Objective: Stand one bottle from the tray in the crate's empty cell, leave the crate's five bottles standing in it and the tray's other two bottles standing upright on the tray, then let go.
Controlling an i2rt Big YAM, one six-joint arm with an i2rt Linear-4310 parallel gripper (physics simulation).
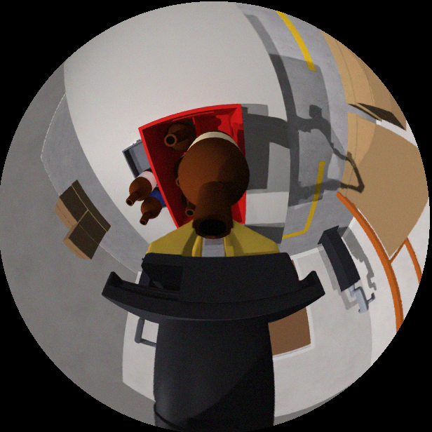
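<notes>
My gripper [212,217] is shut on the neck of a brown bottle [213,167] with a cream band. This bottle hangs roughly upright over the right part of the red crate [159,172] and hides much of it. Its base is hidden, so its height relative to the cells cannot be told. Part of an uncovered cell shows at the crate's far right. In the crate, one brown bottle [181,136] stands at the far left, and parts of two more [178,172] [190,211] show beside the held one. Two brown bottles [140,188] [150,207] stand upright at the grey tray [129,148].
The crate stands on a pale table [150,60], with the tray close beyond its left wall. Cardboard boxes [87,235] lie on the floor at the left. A dark object with a grey handle [340,257] and orange rails [372,232] are at the right.
</notes>
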